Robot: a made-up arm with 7 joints.
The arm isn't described. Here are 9 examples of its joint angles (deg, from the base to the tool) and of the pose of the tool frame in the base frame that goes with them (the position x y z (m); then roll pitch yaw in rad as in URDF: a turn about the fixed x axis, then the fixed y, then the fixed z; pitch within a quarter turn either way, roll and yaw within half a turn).
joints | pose
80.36 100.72 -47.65 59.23 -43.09 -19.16 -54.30 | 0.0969 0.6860 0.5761 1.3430 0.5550 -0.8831
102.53 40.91 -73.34 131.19 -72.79 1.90 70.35 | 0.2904 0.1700 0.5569 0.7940 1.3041 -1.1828
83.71 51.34 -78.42 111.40 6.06 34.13 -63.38 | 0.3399 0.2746 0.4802 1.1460 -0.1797 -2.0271
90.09 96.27 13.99 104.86 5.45 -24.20 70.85 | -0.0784 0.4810 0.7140 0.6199 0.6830 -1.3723
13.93 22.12 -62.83 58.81 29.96 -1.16 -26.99 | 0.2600 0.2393 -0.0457 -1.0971 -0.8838 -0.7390
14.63 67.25 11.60 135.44 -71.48 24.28 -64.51 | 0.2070 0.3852 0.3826 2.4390 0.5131 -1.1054
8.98 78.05 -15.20 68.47 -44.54 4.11 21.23 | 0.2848 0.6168 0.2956 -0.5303 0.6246 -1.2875
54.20 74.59 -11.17 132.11 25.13 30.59 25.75 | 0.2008 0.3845 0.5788 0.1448 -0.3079 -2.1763
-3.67 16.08 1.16 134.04 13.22 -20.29 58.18 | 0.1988 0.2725 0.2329 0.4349 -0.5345 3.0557
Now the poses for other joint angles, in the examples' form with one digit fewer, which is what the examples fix.
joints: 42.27 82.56 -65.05 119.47 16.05 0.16 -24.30
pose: 0.251 0.429 0.358 0.084 -0.540 -2.051
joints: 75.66 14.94 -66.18 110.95 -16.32 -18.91 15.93
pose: 0.348 0.072 0.478 0.066 0.280 2.865
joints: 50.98 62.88 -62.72 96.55 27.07 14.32 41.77
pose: 0.395 0.396 0.326 -1.104 -0.709 -1.668
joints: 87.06 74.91 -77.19 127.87 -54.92 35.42 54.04
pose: 0.286 0.336 0.475 -0.041 0.666 -1.466
